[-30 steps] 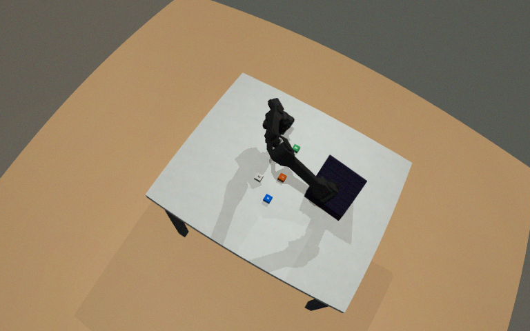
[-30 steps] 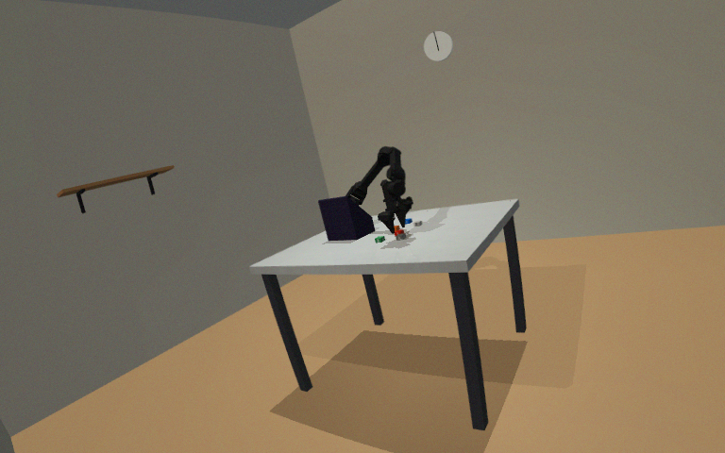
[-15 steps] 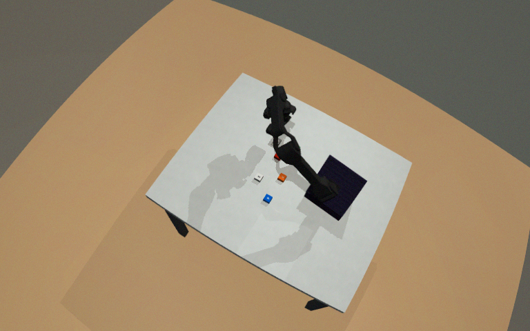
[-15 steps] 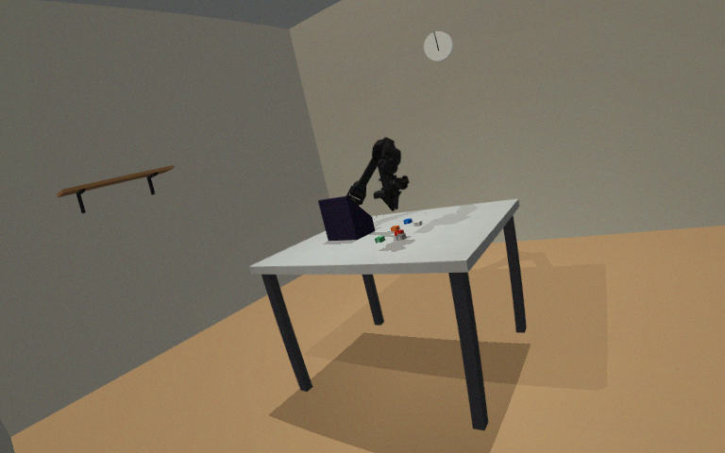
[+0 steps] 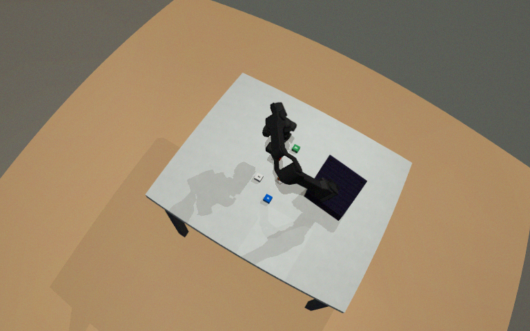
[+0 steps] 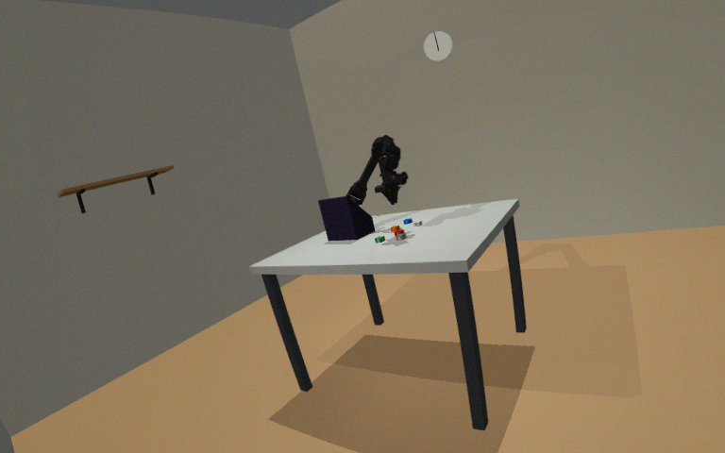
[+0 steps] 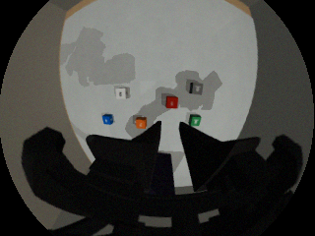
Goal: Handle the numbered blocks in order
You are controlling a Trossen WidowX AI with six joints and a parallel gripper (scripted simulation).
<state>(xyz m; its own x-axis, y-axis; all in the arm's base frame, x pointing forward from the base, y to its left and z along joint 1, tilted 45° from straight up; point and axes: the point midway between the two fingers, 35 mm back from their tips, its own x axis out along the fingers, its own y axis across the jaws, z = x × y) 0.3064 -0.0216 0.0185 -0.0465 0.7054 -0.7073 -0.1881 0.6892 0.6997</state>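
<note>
Now: gripper tip 13 cm above the orange block, 8 cm past it and 6 cm to the right of it. The rest, counted from my gripper tip: green block: 13 cm below, 11 cm to the right, 3 cm behind; grey block: 13 cm below, 8 cm to the right, 6 cm ahead; red block: 13 cm below, 2 cm to the right, 1 cm ahead.
</note>
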